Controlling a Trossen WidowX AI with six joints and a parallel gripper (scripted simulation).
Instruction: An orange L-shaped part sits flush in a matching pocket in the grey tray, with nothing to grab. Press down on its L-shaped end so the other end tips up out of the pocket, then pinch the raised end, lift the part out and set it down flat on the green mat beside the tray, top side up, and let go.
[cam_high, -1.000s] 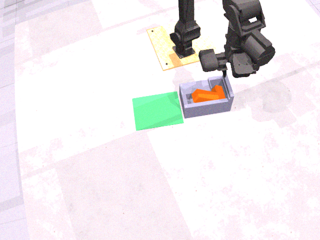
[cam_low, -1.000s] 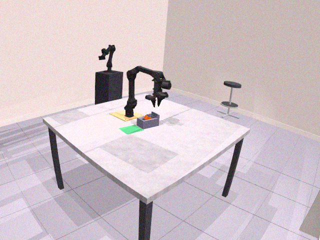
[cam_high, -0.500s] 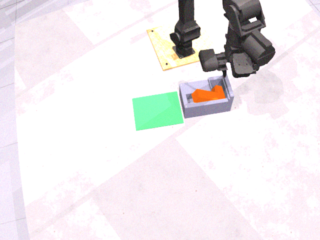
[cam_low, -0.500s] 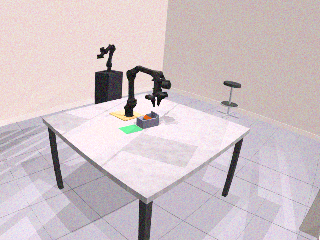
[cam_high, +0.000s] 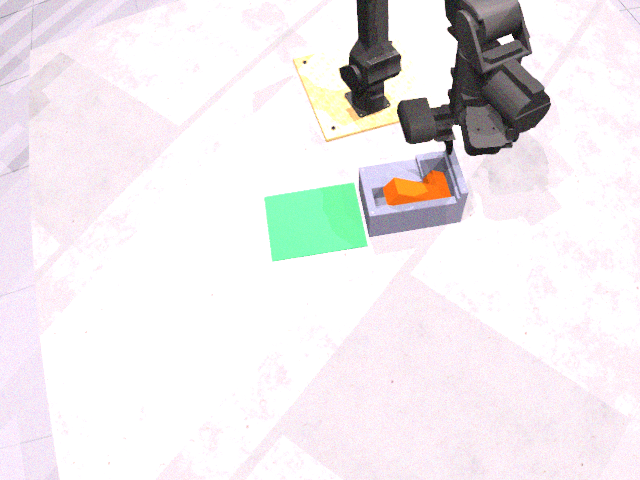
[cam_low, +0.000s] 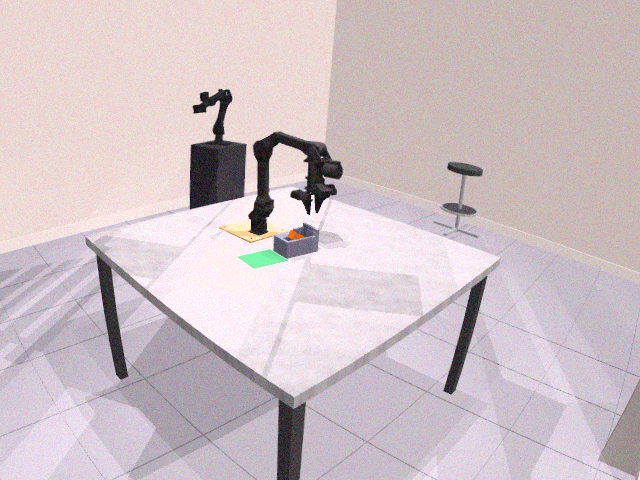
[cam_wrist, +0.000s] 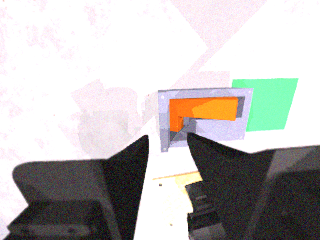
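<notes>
The orange L-shaped part is 100 mm below my gripper tip, 40 mm to the right of it and 20 mm behind it. From my gripper tip the other things lie so: grey tray: 160 mm below, 60 mm to the right, 30 mm behind; green mat: 210 mm to the right, 160 mm below, 70 mm behind.
</notes>
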